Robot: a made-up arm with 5 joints.
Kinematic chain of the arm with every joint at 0, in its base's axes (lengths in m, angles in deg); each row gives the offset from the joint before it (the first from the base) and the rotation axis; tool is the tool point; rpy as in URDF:
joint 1: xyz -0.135 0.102 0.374 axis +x
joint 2: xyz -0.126 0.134 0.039 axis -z
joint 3: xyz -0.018 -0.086 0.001 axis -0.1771 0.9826 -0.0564
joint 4: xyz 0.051 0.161 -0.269 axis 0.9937 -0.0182 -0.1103
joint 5: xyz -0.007 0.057 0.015 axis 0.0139 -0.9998 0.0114
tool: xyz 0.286 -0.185 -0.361 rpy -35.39 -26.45 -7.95
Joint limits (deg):
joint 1: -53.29..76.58
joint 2: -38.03..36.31
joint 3: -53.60..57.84
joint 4: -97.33..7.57
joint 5: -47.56..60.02
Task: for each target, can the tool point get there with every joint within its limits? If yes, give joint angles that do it. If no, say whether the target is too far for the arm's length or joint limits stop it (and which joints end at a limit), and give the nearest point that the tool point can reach.
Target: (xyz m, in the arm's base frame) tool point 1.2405 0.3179 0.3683
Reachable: no: too far | nearest point 0.4110 0.2818 0.3693 | short by 0.830 m
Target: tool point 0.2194 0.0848 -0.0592
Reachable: yes | joints -43.05 -31.99 -15.28 -26.80 9.16
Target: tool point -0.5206 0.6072 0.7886
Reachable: no: joint limits stop it (at a limit: joint 1, joint 2, joint 4, joint 5) | nearest point -0.7079 0.6755 0.6220 | short by 0.260 m
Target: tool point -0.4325 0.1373 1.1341
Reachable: no: joint limits stop it (at a limit: joint 2, joint 3, joint 4, joint 5) | nearest point -0.0655 0.1332 1.0468 | short by 0.377 m
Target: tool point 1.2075 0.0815 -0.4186
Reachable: no: too far | nearest point 0.3573 0.1371 -0.0239 | short by 0.939 m
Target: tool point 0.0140 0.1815 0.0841
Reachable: yes | joints 58.15 4.25 -7.59 -71.61 -12.77
